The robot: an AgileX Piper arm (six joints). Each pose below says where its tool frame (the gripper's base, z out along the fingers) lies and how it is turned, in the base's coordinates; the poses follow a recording.
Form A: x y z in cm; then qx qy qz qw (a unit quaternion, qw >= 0).
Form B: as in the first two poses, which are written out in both.
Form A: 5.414 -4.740 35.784 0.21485 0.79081 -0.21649 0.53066
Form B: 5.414 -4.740 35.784 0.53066 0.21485 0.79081 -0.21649
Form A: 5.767 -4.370 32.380 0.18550 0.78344 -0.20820 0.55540
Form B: 5.767 -4.370 32.380 0.55540 0.18550 0.78344 -0.20820
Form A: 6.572 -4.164 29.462 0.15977 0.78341 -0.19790 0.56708
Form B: 6.572 -4.164 29.462 0.56708 0.15977 0.78341 -0.19790
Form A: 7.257 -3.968 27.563 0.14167 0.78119 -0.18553 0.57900
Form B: 7.257 -3.968 27.563 0.57900 0.14167 0.78119 -0.18553
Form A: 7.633 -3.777 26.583 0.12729 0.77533 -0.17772 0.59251
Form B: 7.633 -3.777 26.583 0.59251 0.12729 0.77533 -0.17772
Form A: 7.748 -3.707 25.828 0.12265 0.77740 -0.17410 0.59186
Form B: 7.748 -3.707 25.828 0.59186 0.12265 0.77740 -0.17410
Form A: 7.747 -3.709 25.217 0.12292 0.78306 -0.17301 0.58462
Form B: 7.747 -3.709 25.217 0.58462 0.12292 0.78306 -0.17301
